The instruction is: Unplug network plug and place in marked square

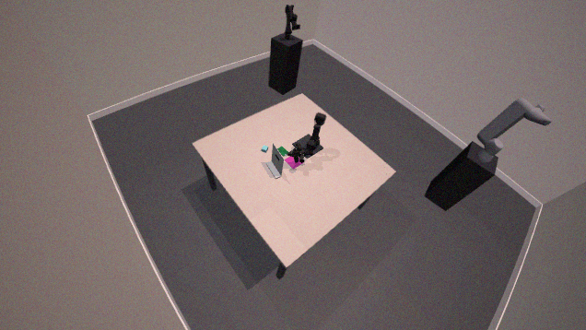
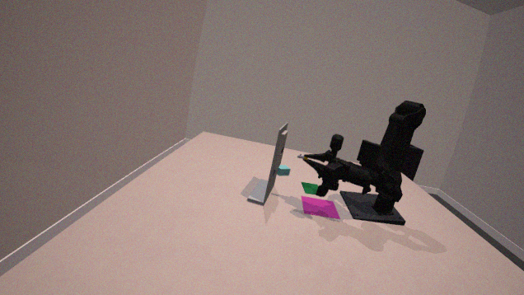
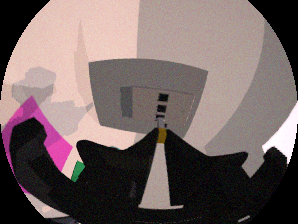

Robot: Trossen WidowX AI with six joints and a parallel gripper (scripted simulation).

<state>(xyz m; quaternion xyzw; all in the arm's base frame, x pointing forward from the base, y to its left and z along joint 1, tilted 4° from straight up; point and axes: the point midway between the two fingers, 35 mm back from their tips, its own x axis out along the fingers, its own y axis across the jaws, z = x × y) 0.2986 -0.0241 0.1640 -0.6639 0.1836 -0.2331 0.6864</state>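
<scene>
Right now my gripper tip is 160 mm above the magenta square, 90 mm past it and 20 mm to the right of it. From my gripper tip the other things lie so: grey upright panel: 80 mm ahead, 50 mm below, 40 mm to the right; plug: right at my gripper tip.
</scene>
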